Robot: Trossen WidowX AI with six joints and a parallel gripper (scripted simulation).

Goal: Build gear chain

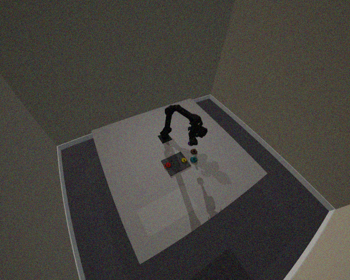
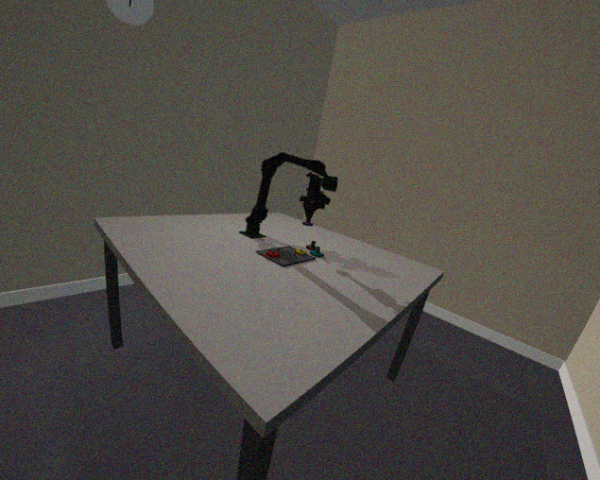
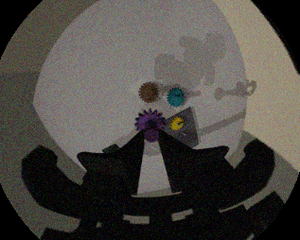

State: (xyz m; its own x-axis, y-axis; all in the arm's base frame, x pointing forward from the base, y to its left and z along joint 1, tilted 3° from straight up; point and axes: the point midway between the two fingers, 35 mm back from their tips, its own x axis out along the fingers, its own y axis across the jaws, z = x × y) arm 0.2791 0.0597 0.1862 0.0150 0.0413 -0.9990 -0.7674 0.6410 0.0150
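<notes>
The red gear is 250 mm to the right of my gripper tip, 130 mm below it and 10 mm behind it. Round my gripper tip: brown gear: 130 mm below, 40 mm to the left, 30 mm ahead; purple gear: 10 mm below; teal gear: 130 mm below, 100 mm ahead, 30 mm to the right.
</notes>
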